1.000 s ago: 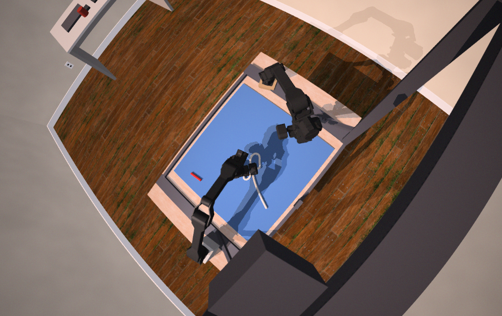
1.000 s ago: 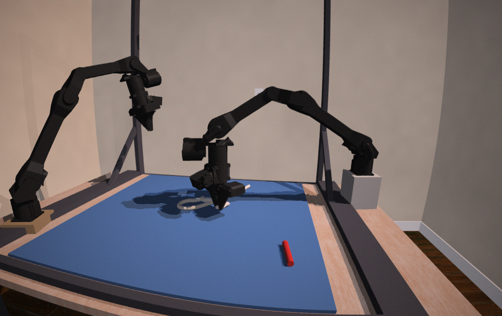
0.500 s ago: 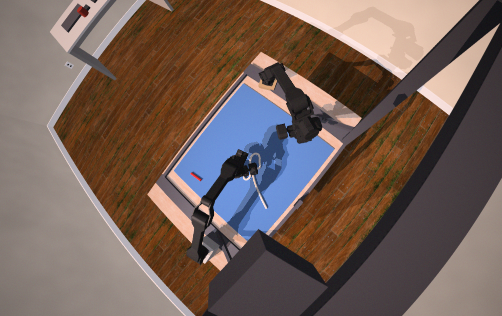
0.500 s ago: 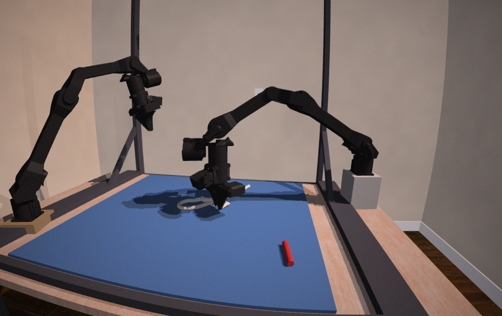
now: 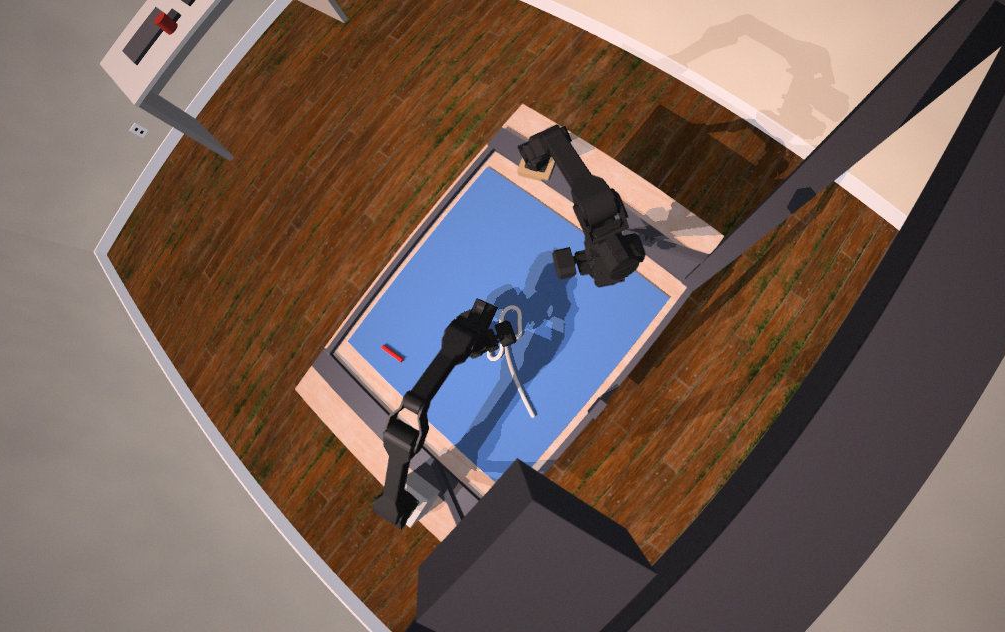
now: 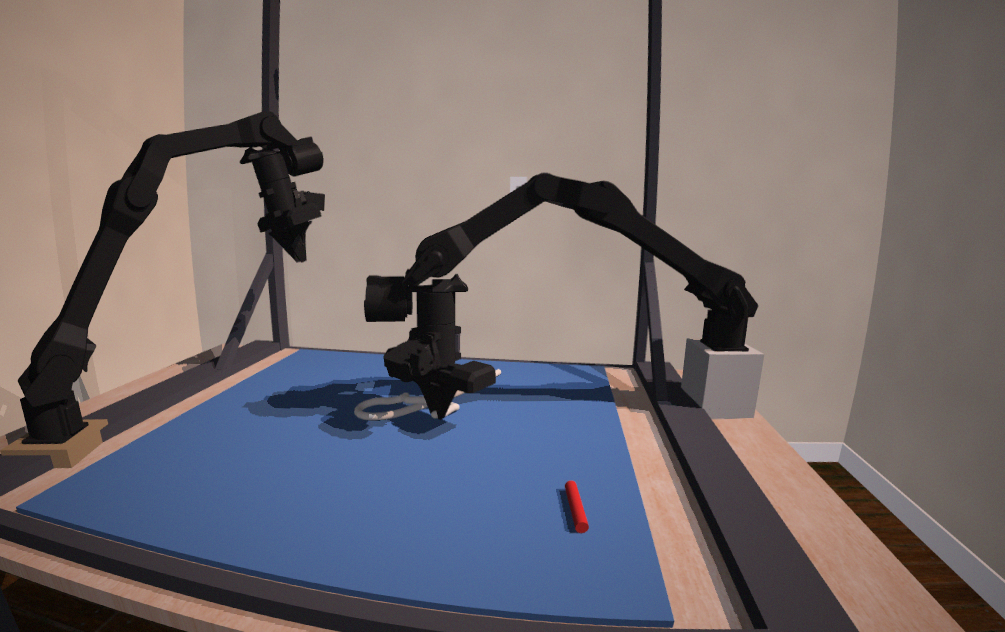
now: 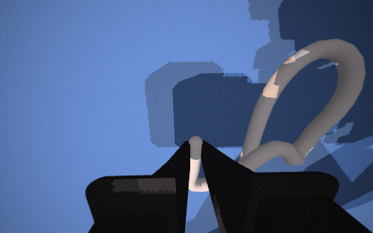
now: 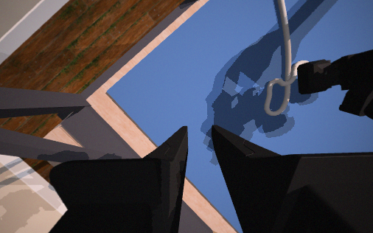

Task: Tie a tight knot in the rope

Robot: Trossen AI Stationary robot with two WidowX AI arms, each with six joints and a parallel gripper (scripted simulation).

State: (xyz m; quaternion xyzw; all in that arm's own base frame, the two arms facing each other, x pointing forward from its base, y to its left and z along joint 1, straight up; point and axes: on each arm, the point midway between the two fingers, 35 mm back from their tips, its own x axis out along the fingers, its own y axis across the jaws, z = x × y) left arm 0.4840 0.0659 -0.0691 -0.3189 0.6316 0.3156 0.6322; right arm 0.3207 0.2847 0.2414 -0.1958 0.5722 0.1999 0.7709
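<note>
Now: the blue mat 7 cm to the right of my left hand and 4 cm below it. Also, from my left hand: red cylinder (27 cm ahead, 12 cm to the left, 3 cm below).
</note>
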